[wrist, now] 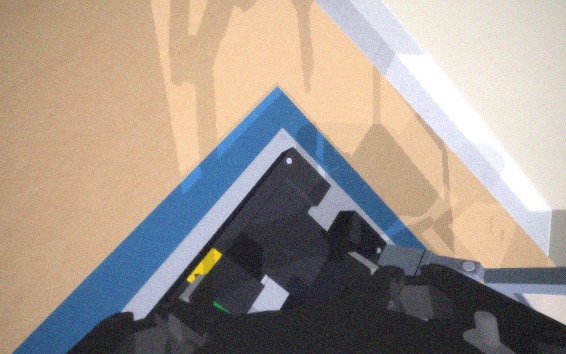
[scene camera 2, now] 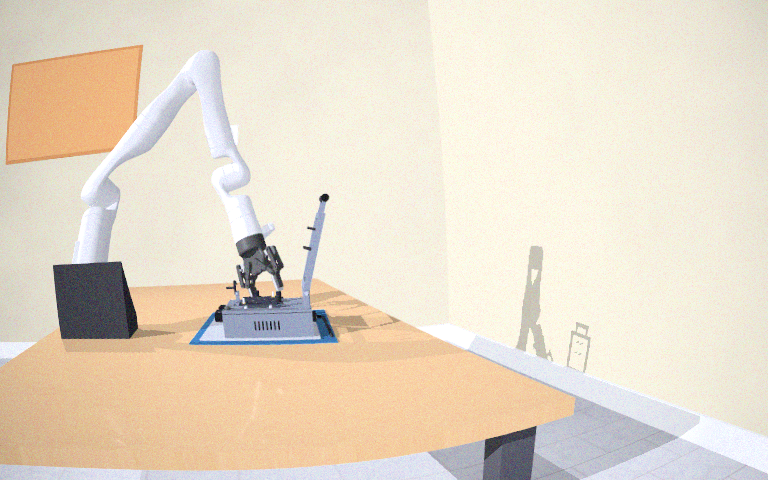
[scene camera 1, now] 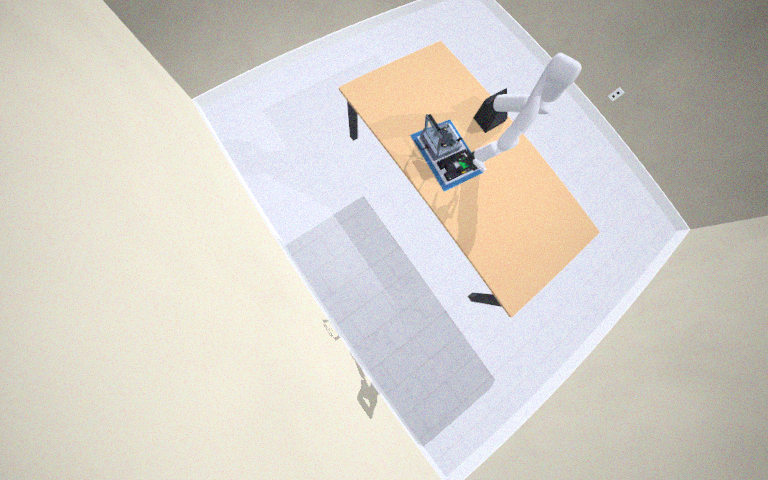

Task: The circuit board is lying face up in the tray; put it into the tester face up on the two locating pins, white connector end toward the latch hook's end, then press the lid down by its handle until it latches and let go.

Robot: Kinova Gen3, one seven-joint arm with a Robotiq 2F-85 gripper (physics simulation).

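Seen in the pictures: gripper, fingertip midpoint: (wrist: 280, 278) (scene camera 1: 458, 166); arm's base at its link origin: (scene camera 2: 88, 281) (scene camera 1: 498, 103).
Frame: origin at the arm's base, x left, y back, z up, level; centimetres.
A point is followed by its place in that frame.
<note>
The green circuit board (scene camera 1: 459, 165) @[x 11.7, y -43.4, z -11.6 cm] lies in the black tray (scene camera 1: 449, 172) @[x 11.0, y -52.6, z -10.4 cm] (wrist: 274, 200) @[x 13.5, y -52.5, z -10.4 cm] on the blue mat (scene camera 1: 430, 164) @[x -0.3, y -56.9, z -12.0 cm] (scene camera 2: 327, 333) @[x -13.8, y -53.3, z -12.0 cm] (wrist: 211, 182) @[x 18.4, y -51.8, z -12.0 cm]. My gripper (scene camera 1: 473, 164) @[x 12.3, y -47.4, z -7.1 cm] (scene camera 2: 262, 292) @[x 12.3, y -47.4, z -7.1 cm] is open and low over the tray, its fingertips down at the board's level. Nothing is between the fingers. The grey tester (scene camera 1: 441, 138) @[x -2.1, y -56.9, z 11.4 cm] (scene camera 2: 268, 324) @[x -15.0, y -40.9, z -9.0 cm] stands next to the tray. Its lid (scene camera 2: 313, 252) @[x -16.3, y -50.8, z 4.3 cm] is raised almost upright, with the black handle knob (scene camera 2: 324, 197) @[x -14.2, y -54.2, z 14.6 cm] on top.
The mat lies on a wooden table (scene camera 1: 525, 214) @[x 60.9, y -33.3, z -12.2 cm] (scene camera 2: 334, 405) @[x -59.4, y -38.7, z -12.2 cm]. A black box (scene camera 1: 489, 114) @[x 1.3, y -8.7, z -2.5 cm] at the arm's base stands on the table behind the tray. In scene camera 2, the tester body hides the tray and board.
</note>
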